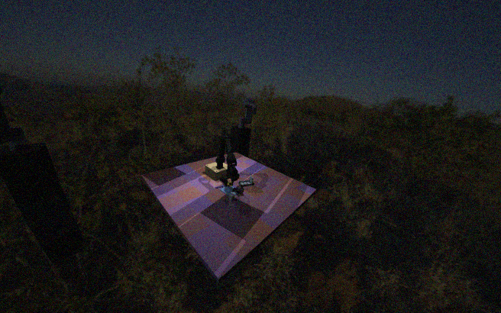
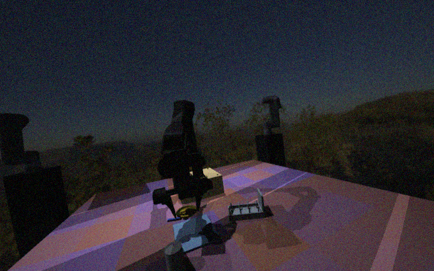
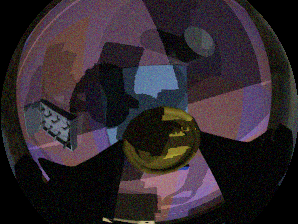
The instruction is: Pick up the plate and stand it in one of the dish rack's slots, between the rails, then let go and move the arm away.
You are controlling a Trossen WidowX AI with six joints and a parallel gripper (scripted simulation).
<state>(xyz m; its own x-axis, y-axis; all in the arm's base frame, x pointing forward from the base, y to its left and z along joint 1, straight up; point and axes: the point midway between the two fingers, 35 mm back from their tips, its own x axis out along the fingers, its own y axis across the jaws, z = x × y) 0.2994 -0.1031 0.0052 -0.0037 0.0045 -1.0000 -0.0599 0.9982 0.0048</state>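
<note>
The dish rack is 21 cm to the left of my gripper tip and 4 cm below it. Also, from my gripper tip: plate (1 cm above); blue mat (1 cm to the left, 6 cm below).
</note>
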